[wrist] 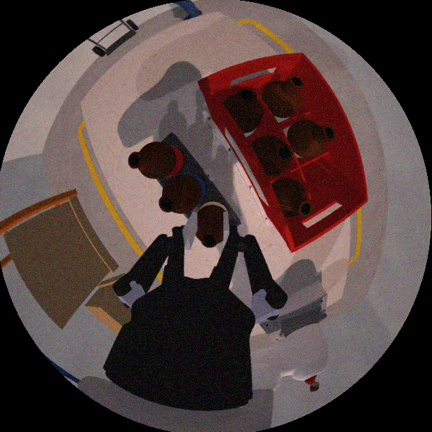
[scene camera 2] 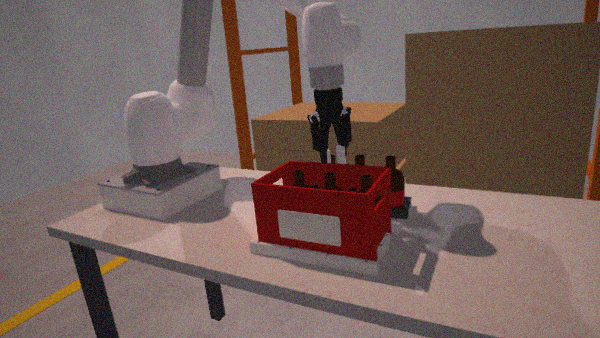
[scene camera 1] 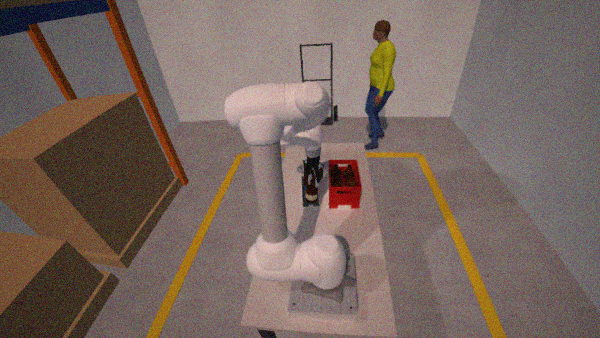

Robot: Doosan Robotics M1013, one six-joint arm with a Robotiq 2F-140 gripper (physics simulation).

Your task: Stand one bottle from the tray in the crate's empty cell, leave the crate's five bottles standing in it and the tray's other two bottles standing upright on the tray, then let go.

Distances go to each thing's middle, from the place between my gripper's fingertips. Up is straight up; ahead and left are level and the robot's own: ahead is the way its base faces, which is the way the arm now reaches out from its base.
Labels:
I see my gripper 14 cm short of the red-label bottle (wrist: 155, 159), 7 cm to the right of it and 4 cm above it.

